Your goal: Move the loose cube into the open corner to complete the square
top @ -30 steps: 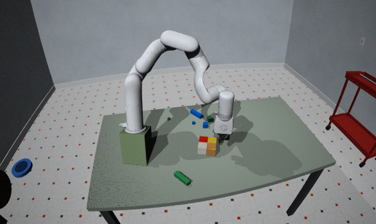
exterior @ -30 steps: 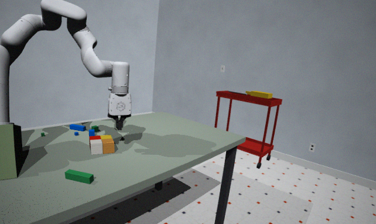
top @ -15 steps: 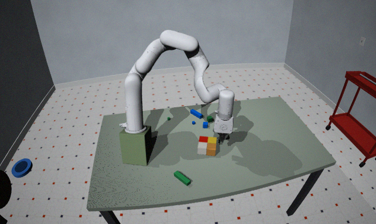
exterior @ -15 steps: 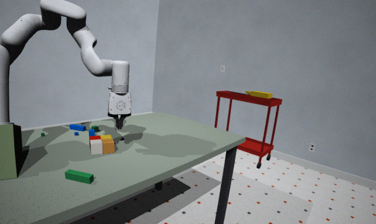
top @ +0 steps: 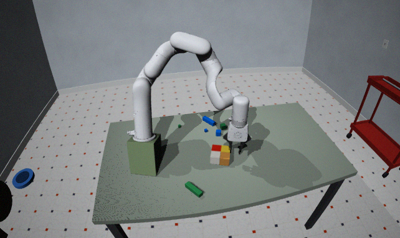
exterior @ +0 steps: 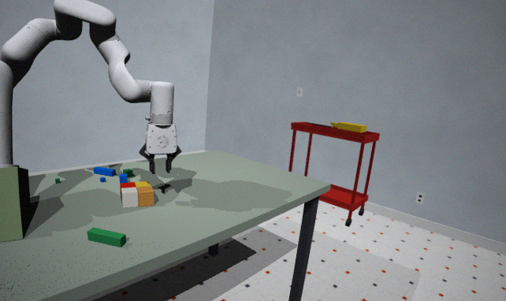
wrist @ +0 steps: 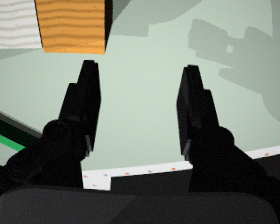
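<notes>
My hand is 10 cm above the orange cube, 5 cm past it and 2 cm to the right of it. From my hand the other things lie so: long green block: 25 cm behind, 15 cm to the right, 12 cm below.
</notes>
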